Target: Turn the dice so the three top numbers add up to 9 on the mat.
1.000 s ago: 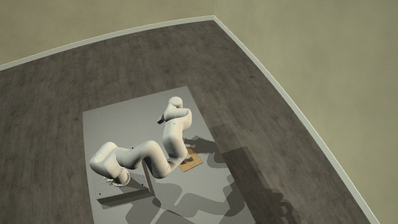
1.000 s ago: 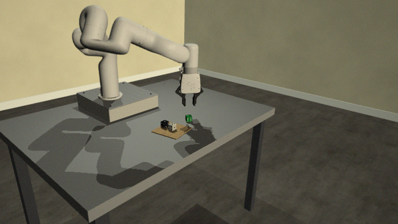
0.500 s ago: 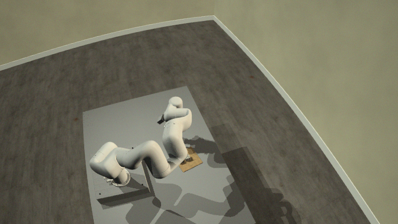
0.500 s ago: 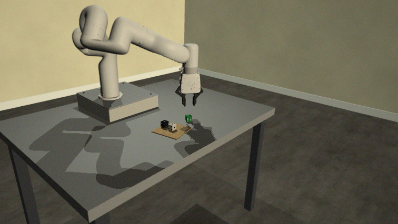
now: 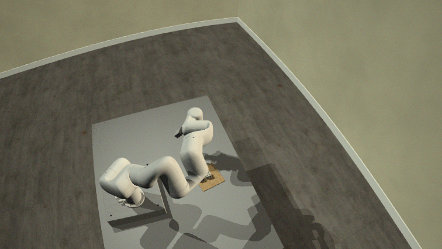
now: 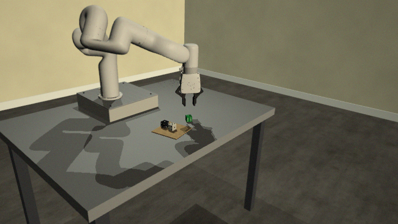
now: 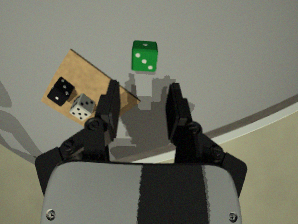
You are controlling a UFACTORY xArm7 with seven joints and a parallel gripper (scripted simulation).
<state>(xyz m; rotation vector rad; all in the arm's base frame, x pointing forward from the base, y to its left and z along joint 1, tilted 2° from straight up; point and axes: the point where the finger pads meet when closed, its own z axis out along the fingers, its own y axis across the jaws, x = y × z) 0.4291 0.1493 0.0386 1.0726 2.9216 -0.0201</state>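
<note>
Right now my hand is 90 mm above the green die. From my hand the other things lie so: black die: 140 mm to the right, 90 mm below, 40 mm behind; white die: 140 mm to the right, 90 mm below, 10 mm ahead; tan mat: 140 mm to the right, 100 mm below, 10 mm ahead.
</note>
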